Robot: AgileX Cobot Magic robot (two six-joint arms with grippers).
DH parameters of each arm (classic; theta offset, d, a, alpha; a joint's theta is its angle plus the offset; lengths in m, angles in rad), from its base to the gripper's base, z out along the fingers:
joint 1: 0 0.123 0 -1.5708
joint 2: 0.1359 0 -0.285 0
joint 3: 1.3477 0 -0.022 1.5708
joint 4: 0 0.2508 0 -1.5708
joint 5: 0 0 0.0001 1.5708
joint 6: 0 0.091 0 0
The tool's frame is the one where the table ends.
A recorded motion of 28 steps. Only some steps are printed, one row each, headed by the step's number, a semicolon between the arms.
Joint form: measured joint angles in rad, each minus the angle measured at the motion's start. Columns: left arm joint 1, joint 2, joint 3, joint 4, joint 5, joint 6; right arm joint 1, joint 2, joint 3, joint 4, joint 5, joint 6.
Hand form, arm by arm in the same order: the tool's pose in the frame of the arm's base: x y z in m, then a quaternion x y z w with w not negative. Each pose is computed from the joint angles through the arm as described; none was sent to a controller.
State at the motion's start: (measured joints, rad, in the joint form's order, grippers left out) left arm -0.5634 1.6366 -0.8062 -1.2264 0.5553 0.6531; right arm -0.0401 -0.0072 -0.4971 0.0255 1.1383 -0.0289
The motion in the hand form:
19: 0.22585 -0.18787 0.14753 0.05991 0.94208 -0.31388 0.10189; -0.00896 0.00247 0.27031 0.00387 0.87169 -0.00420 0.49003
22: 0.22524 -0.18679 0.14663 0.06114 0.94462 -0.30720 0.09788; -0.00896 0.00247 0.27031 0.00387 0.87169 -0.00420 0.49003
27: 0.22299 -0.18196 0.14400 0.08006 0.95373 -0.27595 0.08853; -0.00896 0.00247 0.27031 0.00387 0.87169 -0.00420 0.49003
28: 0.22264 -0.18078 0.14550 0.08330 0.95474 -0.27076 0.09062; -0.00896 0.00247 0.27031 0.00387 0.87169 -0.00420 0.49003
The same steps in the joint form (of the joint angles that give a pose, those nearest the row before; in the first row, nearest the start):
19: 0.0032 0.0599 0.0788 -0.0109 -0.0836 -0.0071; 0.0000 0.0000 0.0000 0.0000 0.0000 0.0000
22: 0.0035 0.0598 0.0788 0.0256 -0.0836 -0.0386; 0.0000 0.0000 0.0000 0.0000 0.0000 0.0000
27: 0.0034 0.0563 0.0781 0.1857 -0.0840 -0.1480; 0.0000 0.0000 0.0000 0.0000 0.0000 0.0000
28: 0.0035 0.0485 0.0781 0.2174 -0.0858 -0.1712; 0.0000 0.0000 0.0000 0.0000 0.0000 0.0000

